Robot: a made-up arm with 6 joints.
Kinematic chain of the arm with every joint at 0, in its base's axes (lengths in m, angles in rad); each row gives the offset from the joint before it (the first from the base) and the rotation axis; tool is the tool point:
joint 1: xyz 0 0 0.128 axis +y
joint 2: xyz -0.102 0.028 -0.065 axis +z
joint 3: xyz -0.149 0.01 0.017 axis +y
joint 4: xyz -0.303 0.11 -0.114 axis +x
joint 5: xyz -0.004 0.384 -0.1 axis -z
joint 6: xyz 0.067 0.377 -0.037 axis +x
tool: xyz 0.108 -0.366 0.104
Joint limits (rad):
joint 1: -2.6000..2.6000
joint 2: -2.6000..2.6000
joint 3: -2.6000..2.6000
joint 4: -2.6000..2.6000
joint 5: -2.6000..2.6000
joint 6: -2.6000..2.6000
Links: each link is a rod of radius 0.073 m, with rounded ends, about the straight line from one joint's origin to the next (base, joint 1, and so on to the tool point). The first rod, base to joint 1, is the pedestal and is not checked.
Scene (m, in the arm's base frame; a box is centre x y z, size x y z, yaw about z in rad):
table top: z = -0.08
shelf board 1: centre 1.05 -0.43 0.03 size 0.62 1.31 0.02 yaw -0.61
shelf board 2: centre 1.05 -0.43 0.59 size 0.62 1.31 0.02 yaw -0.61
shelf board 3: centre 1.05 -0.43 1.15 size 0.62 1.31 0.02 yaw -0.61
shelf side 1: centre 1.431 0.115 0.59 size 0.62 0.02 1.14 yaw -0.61
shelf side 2: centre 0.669 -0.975 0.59 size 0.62 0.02 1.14 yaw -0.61
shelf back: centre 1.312 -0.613 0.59 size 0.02 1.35 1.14 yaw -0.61
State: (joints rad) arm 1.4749 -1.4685 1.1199 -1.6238 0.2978 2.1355
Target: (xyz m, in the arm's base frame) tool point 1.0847 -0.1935 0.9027
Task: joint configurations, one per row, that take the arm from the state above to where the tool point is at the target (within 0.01 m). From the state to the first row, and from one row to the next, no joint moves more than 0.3 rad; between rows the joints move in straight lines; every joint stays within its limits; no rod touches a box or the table.
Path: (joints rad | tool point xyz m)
1: 1.7328 -1.2719 1.2886 -1.7902 0.2245 2.0522 | -0.0823 0.7269 1.0449
2: 1.9907 -1.0753 1.4573 -1.9567 0.1511 1.9689 | 0.3817 0.4162 1.1068
3: 2.2486 -0.8787 1.6259 -2.1231 0.0778 1.8855 | 0.7276 0.0561 0.9027
4: 2.2625 -0.7320 1.6171 -2.0847 -0.0532 2.0907 | 0.8470 -0.0202 0.9352
5: 2.2764 -0.5853 1.6082 -2.0463 -0.1842 2.2958 | 0.9686 -0.1049 0.9355
6: 2.2903 -0.4386 1.5993 -2.0079 -0.3152 2.5009 | 1.0847 -0.1934 0.9028

